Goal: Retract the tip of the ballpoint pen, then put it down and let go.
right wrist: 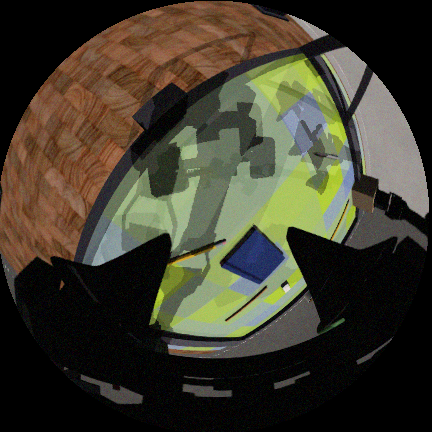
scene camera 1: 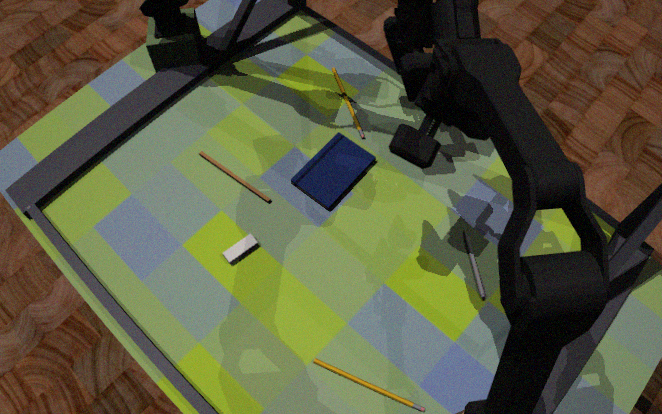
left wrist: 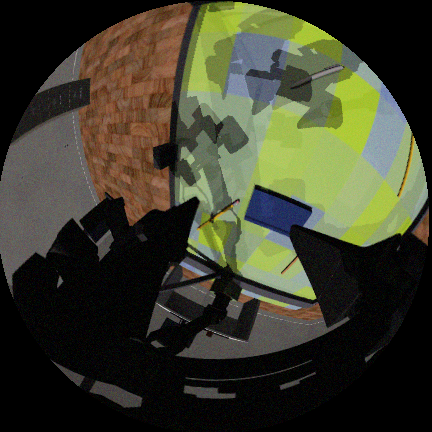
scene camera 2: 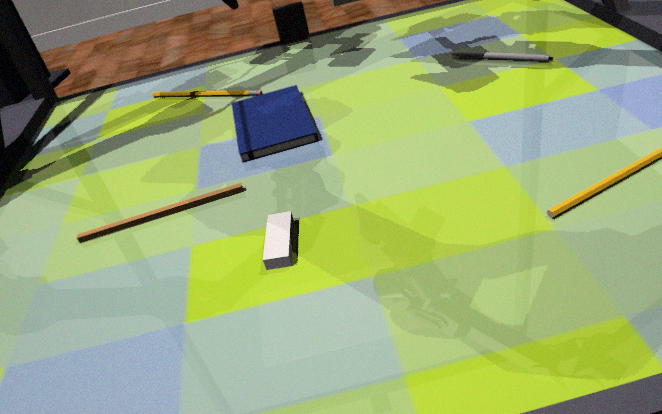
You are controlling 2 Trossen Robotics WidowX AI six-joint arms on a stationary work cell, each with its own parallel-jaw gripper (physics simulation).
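Places are measured from the left arm's base along level axes (x back, y right, z up), in millimetres.
Pixels of known places: left gripper, between the fingertips: [right wrist: 387, 261] [scene camera 1: 420, 110] [left wrist: 233, 233]; right gripper, between the fingertips: [right wrist: 230, 236] [scene camera 1: 406, 87] [left wrist: 184, 203]; left arm's base, origin of its link: [right wrist: 375, 196]; right arm's base, origin of its link: [scene camera 1: 170, 25] [left wrist: 222, 296].
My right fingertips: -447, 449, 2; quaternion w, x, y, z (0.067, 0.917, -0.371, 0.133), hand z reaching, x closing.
Note:
Ahead of a thing's pixels: the offset from my right fingertips to its top centre, as dx, dy, dz.
The ballpoint pen @[+283, -160, -97] [scene camera 1: 475, 267] [scene camera 2: 520, 56] [left wrist: 325, 73] [right wrist: 327, 155] has a light grey barrel and a dark, narrow front end. It lies flat on the patchwork table top, partly in shadow, at the right in scene camera 1 and at the upper right in scene camera 2. Whether its tip is out is too small to tell. My left gripper [left wrist: 233, 233] is open and empty, raised above the table and apart from the pen. My right gripper [right wrist: 230, 236] is open and empty, also raised and farther from the pen.
A blue notebook @[-25, -174, -95] [scene camera 1: 333, 171] [scene camera 2: 276, 120] lies mid-table, with a yellow pencil @[-109, -29, -100] [scene camera 1: 355, 114] [scene camera 2: 220, 93] behind it. A brown stick @[-159, -304, -100] [scene camera 1: 235, 177] [scene camera 2: 160, 214] and white eraser @[-45, -401, -95] [scene camera 1: 241, 249] [scene camera 2: 278, 240] lie nearby. Another yellow pencil @[+268, -439, -100] [scene camera 1: 370, 385] [scene camera 2: 605, 184] lies lower. A dark frame borders the table.

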